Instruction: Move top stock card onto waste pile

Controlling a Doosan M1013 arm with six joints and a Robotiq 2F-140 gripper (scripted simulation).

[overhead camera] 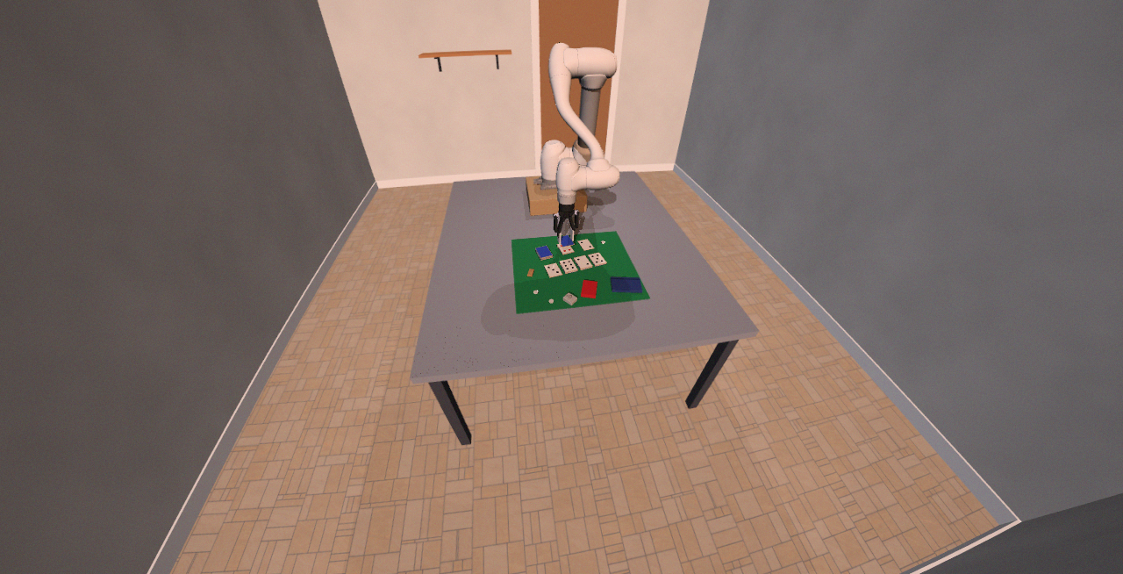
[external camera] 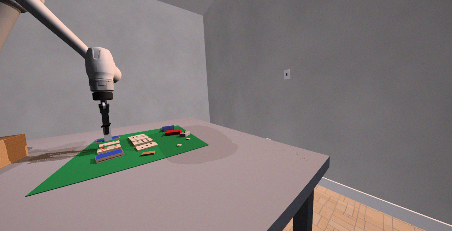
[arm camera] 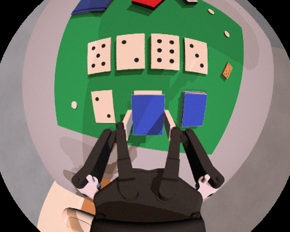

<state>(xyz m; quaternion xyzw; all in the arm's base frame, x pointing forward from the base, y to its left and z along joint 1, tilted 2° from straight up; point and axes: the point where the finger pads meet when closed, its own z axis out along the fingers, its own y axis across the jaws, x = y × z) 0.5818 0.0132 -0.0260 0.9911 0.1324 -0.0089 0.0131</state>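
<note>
Right now the card is 110 mm to the left of my hand, 80 mm below it and 30 mm behind it. From my hand the other things lie so: green mat (140 mm ahead, 100 mm below, 30 mm to the left); red block (320 mm ahead, 70 mm to the left, 70 mm below); white box (370 mm ahead, 70 mm below, 20 mm to the right).
</note>
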